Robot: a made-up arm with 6 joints.
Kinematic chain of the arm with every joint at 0, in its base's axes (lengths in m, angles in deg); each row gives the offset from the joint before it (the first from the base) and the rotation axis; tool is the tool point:
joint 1: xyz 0 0 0.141 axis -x
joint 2: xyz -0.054 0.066 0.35 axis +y
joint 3: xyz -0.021 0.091 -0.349 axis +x
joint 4: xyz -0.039 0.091 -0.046 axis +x
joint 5: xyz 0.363 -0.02 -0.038 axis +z
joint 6: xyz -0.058 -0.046 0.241 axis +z
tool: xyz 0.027 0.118 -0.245
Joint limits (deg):
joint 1: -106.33..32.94
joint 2: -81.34..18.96
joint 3: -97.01..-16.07
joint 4: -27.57..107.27
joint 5: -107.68..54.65
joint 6: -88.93..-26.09
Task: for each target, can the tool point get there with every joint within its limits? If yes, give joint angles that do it. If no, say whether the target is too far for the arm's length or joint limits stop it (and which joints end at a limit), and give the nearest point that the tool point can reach.
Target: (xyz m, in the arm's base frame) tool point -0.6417 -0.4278 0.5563
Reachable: no: joint limits stop it (at a limit: joint 1, joint 2, joint 3, joint 4, joint 5, joint 6) | nearest point -0.0025 0.0844 0.4522 | short by 0.826 m
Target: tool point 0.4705 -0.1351 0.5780
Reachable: yes | joints -28.30 -58.43 -73.96 -8.31 -10.08 -69.45
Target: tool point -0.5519 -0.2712 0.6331
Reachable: no: joint limits stop it (at a limit: joint 1, joint 2, joint 3, joint 4, joint 5, joint 6) | nearest point -0.0025 0.0844 0.4522 | short by 0.679 m
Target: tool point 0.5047 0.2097 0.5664
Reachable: yes | joints 16.45 -68.16 -59.70 46.77 -69.56 -57.98
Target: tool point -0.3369 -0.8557 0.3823
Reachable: no: joint limits stop it (at a limit: joint 2, joint 3, joint 6) | nearest point 0.3070 -0.6091 0.3128 | short by 0.693 m
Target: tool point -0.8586 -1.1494 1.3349
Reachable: no: too far | nearest point 0.3234 -0.4579 0.6166 | short by 1.546 m
